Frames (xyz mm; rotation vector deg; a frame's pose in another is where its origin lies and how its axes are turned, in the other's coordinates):
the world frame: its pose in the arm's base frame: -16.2 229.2 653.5 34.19 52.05 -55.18
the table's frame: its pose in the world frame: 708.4 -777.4 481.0 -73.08 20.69 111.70
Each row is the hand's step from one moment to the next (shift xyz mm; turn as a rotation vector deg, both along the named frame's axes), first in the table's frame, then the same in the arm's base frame.
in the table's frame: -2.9 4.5 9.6 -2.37 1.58 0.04
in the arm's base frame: 1.3 -0.3 10.9 -1.33 -2.08 1.42
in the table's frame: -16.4 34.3 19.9 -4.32 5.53 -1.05
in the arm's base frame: -18.6 -7.3 38.0 -5.26 -3.67 3.02
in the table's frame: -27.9 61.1 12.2 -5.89 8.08 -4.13
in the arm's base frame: -45.5 -16.5 48.2 -9.06 -5.49 2.18
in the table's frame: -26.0 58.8 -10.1 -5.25 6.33 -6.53
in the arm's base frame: -55.3 -19.5 28.2 -8.85 -5.59 -0.85
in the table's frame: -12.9 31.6 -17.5 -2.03 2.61 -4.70
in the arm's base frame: -36.1 -11.9 4.9 -4.71 -2.59 -2.04
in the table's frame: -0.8 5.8 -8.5 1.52 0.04 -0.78
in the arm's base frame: -9.4 -1.7 -3.8 -0.44 1.32 -0.99
